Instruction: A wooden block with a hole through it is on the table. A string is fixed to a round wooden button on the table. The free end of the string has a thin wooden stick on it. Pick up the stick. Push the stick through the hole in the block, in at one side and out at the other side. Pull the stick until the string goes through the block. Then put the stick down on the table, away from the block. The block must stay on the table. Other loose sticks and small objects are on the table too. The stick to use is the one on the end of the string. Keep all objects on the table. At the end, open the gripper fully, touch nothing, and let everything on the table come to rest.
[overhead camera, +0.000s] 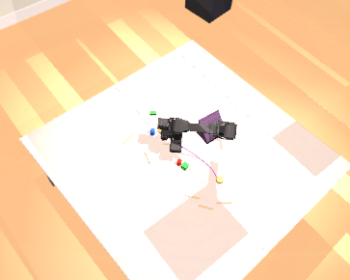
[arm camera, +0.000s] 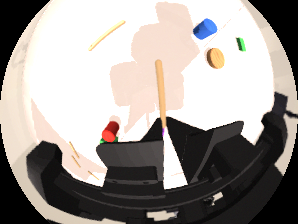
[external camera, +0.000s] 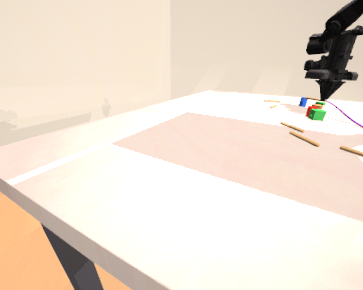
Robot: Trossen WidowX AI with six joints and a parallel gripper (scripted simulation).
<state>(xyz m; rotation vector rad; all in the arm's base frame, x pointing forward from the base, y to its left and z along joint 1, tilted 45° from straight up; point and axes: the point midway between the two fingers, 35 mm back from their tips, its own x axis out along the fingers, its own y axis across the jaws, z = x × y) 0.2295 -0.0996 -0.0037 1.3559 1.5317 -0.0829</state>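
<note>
The red piece is 50 mm ahead of my gripper tip, 80 mm to the left of it and 30 mm below it. The rest, counted from my gripper tip: thin wooden stick (10 mm ahead, 10 mm to the right); blue cylinder (20 mm ahead, 160 mm to the right, 30 mm below); green cube (40 mm ahead, 110 mm to the left, 30 mm below).
</note>
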